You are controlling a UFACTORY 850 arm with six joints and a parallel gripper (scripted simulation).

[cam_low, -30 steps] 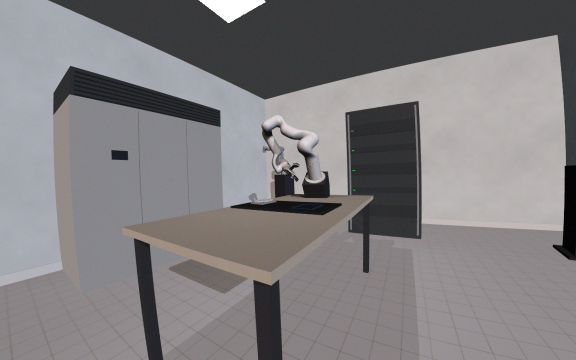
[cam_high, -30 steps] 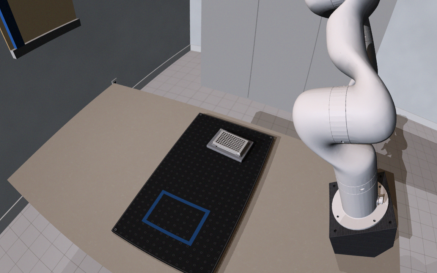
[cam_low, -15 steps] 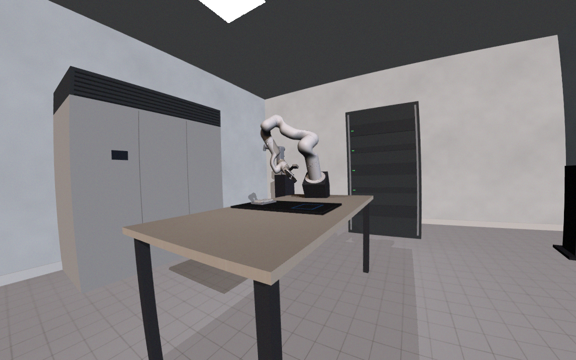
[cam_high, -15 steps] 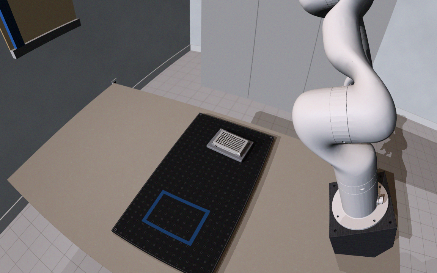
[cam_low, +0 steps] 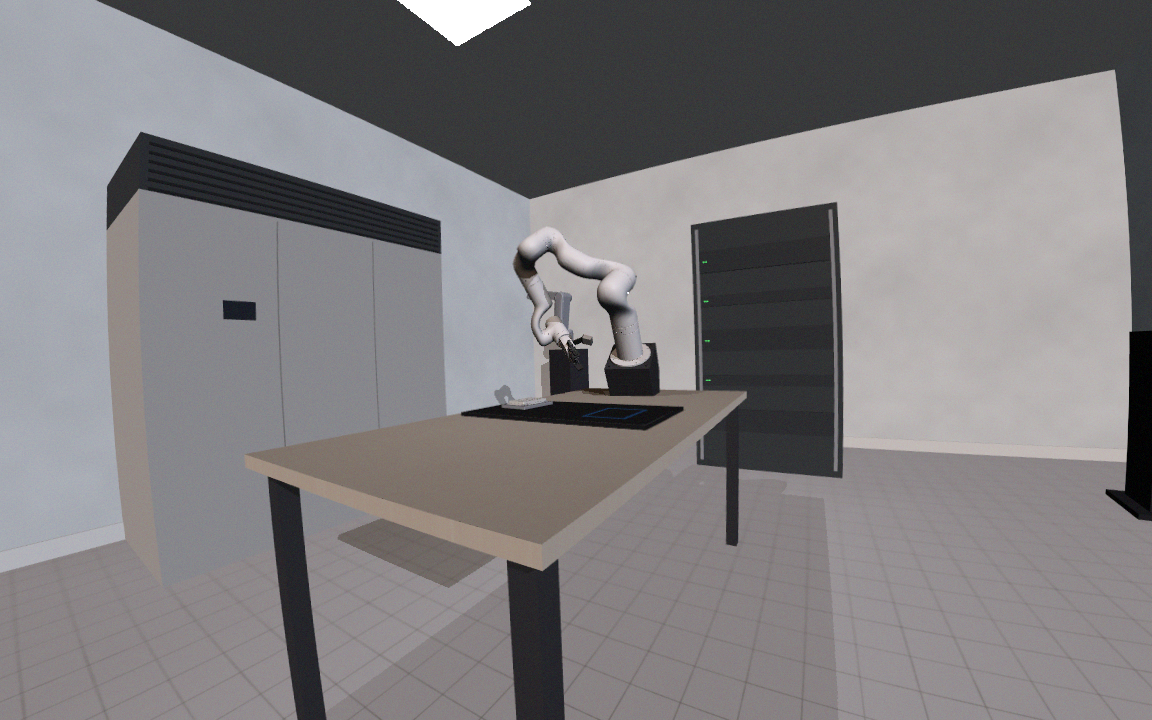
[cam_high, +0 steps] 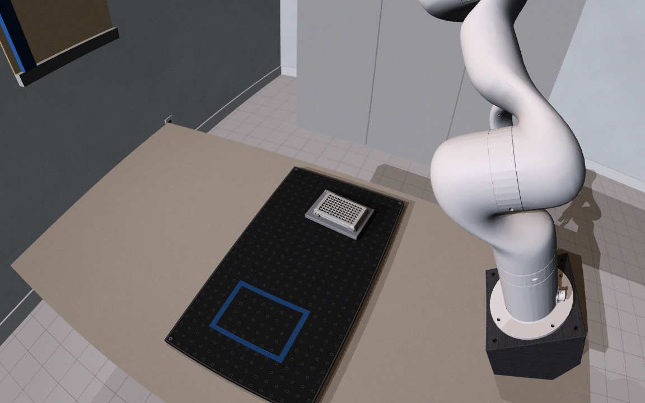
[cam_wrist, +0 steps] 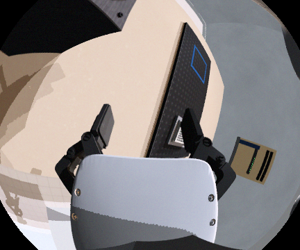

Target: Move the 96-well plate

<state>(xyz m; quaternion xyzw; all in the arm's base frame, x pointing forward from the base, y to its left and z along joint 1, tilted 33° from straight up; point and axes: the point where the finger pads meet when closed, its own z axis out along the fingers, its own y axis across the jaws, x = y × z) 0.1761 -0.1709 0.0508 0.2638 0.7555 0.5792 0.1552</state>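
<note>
Right now my hand is 36 cm short of the white 96-well plate, 14 cm above it and 4 cm to the right of it. Round my hand: grey plate nest N1: 36 cm ahead, 15 cm below, 4 cm to the left.
</note>
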